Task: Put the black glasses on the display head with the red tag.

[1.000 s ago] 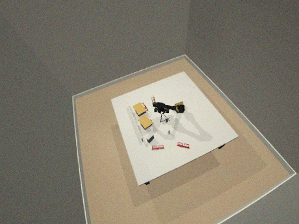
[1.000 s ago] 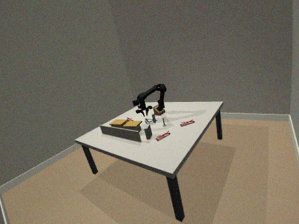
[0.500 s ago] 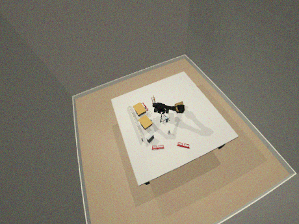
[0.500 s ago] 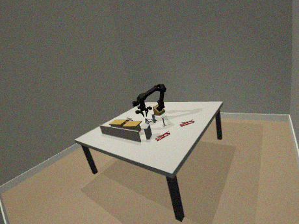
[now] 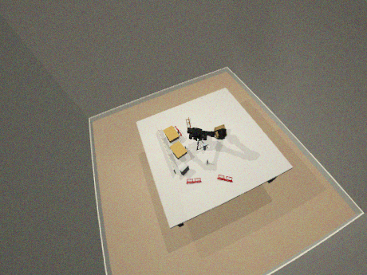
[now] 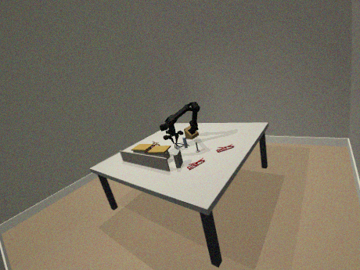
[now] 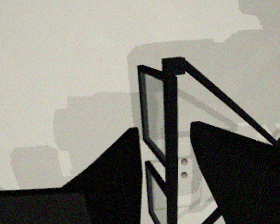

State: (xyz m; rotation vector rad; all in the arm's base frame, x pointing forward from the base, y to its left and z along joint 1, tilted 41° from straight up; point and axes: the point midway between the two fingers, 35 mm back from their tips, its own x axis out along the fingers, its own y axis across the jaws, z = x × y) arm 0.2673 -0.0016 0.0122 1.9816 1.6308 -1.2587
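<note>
Right now my gripper tip is 1 cm past the upright post, 26 cm to the right of it and 2 cm above it. Round my gripper tip: grey block: 24 cm ahead, 27 cm to the left, 1 cm above; pale blue piece: 4 cm behind, 10 cm to the left; long base: 37 cm ahead, 4 cm to the right, 1 cm above.
</note>
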